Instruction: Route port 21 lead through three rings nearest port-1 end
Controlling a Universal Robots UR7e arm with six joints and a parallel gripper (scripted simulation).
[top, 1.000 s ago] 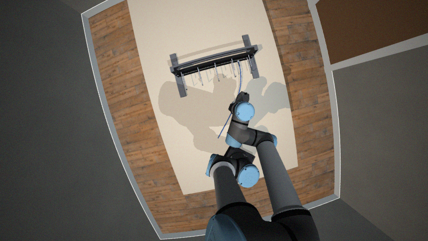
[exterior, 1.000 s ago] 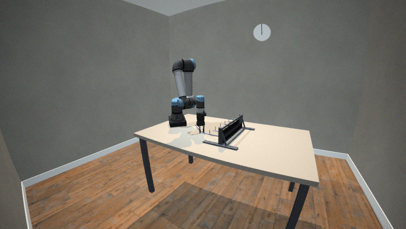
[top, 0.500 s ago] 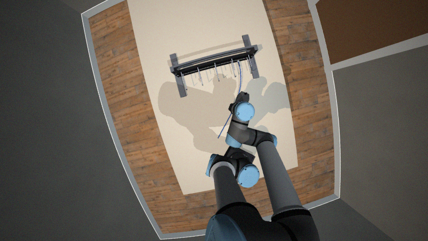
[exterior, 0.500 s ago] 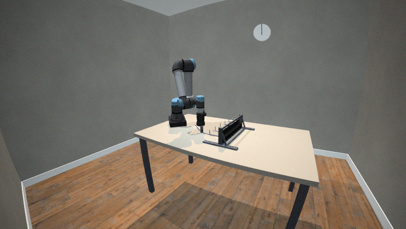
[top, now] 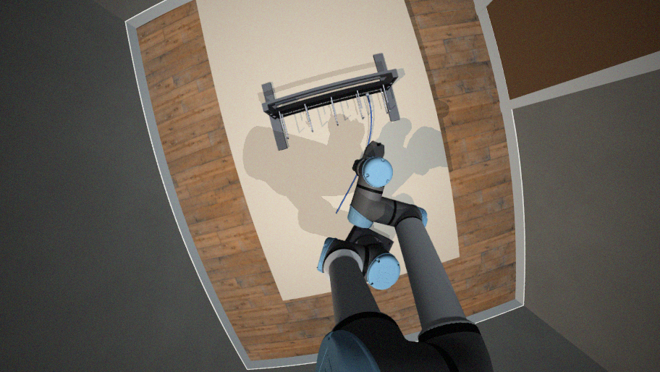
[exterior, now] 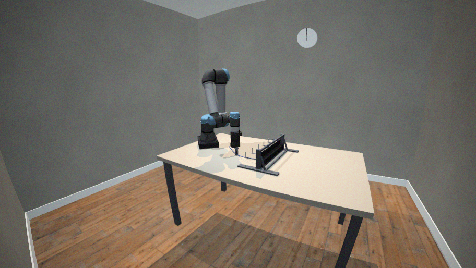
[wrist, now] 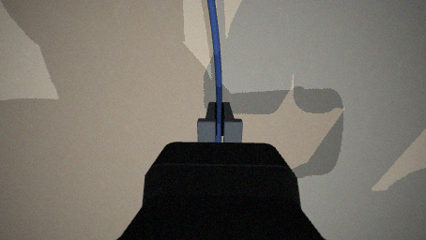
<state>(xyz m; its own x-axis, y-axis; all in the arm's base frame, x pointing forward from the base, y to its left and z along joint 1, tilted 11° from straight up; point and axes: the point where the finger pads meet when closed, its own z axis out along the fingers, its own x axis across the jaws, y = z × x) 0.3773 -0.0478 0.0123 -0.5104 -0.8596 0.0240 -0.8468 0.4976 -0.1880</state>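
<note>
Right now the patch panel is 28 cm ahead of my hand, 8 cm to the left of it and 5 cm above it.
</note>
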